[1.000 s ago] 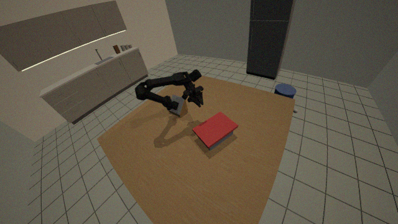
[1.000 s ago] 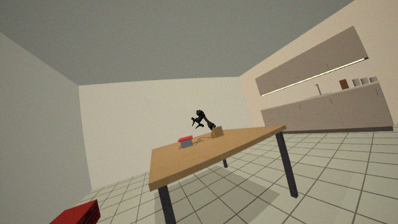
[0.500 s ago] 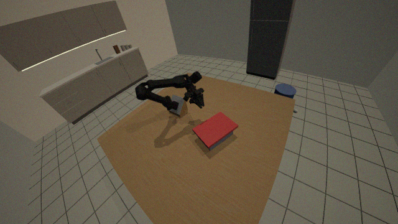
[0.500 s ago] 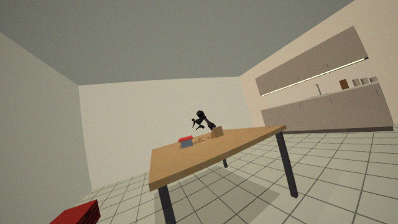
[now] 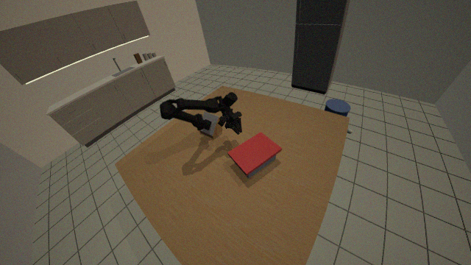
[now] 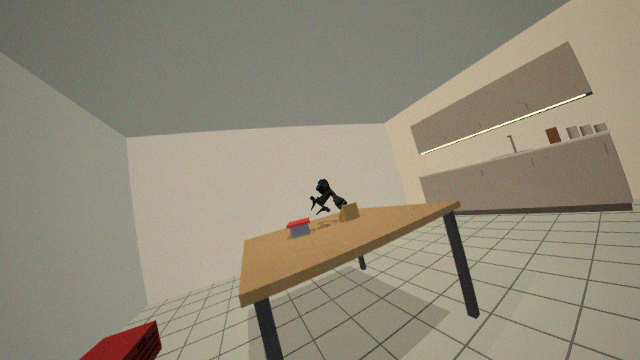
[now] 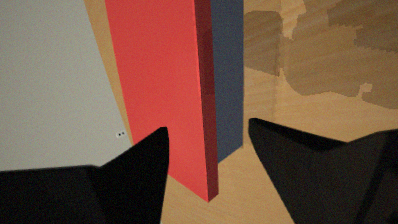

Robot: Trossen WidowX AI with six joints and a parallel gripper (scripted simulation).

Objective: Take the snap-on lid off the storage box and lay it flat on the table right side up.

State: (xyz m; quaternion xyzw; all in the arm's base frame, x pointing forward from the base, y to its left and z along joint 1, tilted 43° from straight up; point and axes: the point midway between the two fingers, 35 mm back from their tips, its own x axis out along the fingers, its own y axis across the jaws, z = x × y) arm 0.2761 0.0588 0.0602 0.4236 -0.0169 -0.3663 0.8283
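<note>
Right now the lid is 120 mm ahead of my gripper tip, 40 mm to the right of it and 40 mm below it. Round my gripper tip: storage box 120 mm ahead, 90 mm below, 40 mm to the right.
</note>
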